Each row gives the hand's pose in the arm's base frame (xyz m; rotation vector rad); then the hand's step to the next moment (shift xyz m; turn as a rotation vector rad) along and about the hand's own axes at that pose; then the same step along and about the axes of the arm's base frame.
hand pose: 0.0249 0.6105 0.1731 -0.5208 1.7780 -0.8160
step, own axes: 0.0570 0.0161 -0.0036 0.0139 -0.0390 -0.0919
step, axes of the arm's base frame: -0.0223 -0.0274 -0.0477 -0.0925 -0.0102 0.0388
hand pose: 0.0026 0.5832 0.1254 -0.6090 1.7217 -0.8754
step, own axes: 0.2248 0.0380 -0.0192 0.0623 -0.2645 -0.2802
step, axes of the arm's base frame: -0.0869 -0.1422 -0.1568 -0.2911 -0.1336 0.2230
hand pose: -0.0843 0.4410 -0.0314 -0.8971 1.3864 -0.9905
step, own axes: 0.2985 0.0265 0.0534 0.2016 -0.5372 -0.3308
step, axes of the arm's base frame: 0.0377 -0.2729 -0.1295 -0.3576 -0.3564 0.4287
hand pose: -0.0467 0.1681 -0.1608 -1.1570 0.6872 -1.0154
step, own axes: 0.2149 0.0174 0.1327 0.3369 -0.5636 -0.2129
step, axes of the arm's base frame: 0.2081 -0.1402 0.0338 -0.2075 -0.4333 0.4957
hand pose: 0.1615 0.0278 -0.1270 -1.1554 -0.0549 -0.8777
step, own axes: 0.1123 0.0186 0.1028 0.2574 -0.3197 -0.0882
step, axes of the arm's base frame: 0.1274 0.0211 0.0828 -0.0603 -0.2574 0.3261
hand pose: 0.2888 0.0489 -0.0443 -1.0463 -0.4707 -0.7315
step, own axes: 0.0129 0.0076 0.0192 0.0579 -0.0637 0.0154
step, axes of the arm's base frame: 0.0141 0.0155 0.0124 -0.0079 -0.0237 0.0838
